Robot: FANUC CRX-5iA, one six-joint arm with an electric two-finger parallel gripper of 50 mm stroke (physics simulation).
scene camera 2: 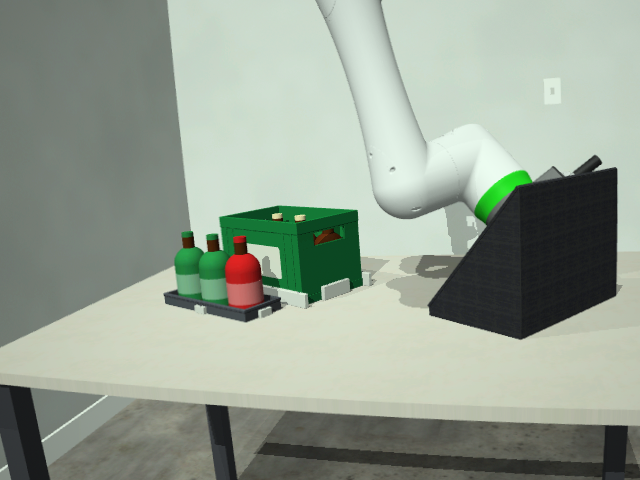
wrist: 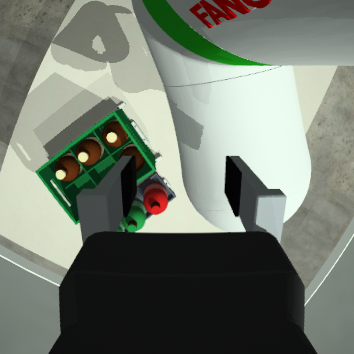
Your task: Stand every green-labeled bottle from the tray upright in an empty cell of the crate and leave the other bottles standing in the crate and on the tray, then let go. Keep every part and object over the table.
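Where they show: gripper, fingertip midpoint: (wrist: 180, 173); arm's base, link origin: (scene camera 2: 531, 228).
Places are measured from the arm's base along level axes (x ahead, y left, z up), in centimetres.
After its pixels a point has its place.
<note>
Two green-labeled bottles (scene camera 2: 188, 268) {x 69.8, y -15.9, z -6.5 cm} (scene camera 2: 212, 273) {x 63.1, y -10.0, z -6.6 cm} and a red bottle (scene camera 2: 244, 273) {x 55.4, y -4.6, z -5.9 cm} (wrist: 156, 200) {x 54.8, y -8.1, z -2.6 cm} stand upright on the dark tray (scene camera 2: 222, 311) {x 61.0, y -5.9, z -13.8 cm} (wrist: 171, 194) {x 56.0, y -2.7, z -14.5 cm}. In the wrist view one green bottle (wrist: 134, 221) {x 61.9, y -13.2, z -1.5 cm} shows, the other mostly hidden. The green crate (scene camera 2: 330, 266) {x 38.8, y -16.9, z -8.5 cm} (wrist: 59, 200) {x 58.6, y -34.8, z 2.3 cm} stands beside the tray. Three brown bottles (wrist: 115, 135) {x 38.4, y -22.4, z 1.2 cm} (wrist: 90, 151) {x 44.5, y -28.8, z -2.4 cm} (wrist: 68, 168) {x 50.5, y -34.4, z -2.4 cm} fill its far row; a fourth brown bottle (wrist: 134, 156) stands in the near row at the tray end, partly behind a finger. My gripper (wrist: 180, 173) {x 31.4, y -13.0, z 59.2 cm} is open and empty, away from crate and tray; its fingers are hidden in the scene view.
A large black wedge-shaped block (scene camera 2: 566, 258) {x -3.4, y 9.8, z -3.9 cm} stands at the right of the table (scene camera 2: 310, 361) {x 41.7, y 20.9, z -15.0 cm} and hides part of my wrist. Pale brackets (scene camera 2: 336, 288) {x 37.8, y -16.2, z -13.3 cm} line the crate's base, and small ones (scene camera 2: 264, 312) sit at the tray. The white arm (scene camera 2: 398, 175) {x 24.6, y 3.0, z 11.9 cm} hangs over the table behind.
</note>
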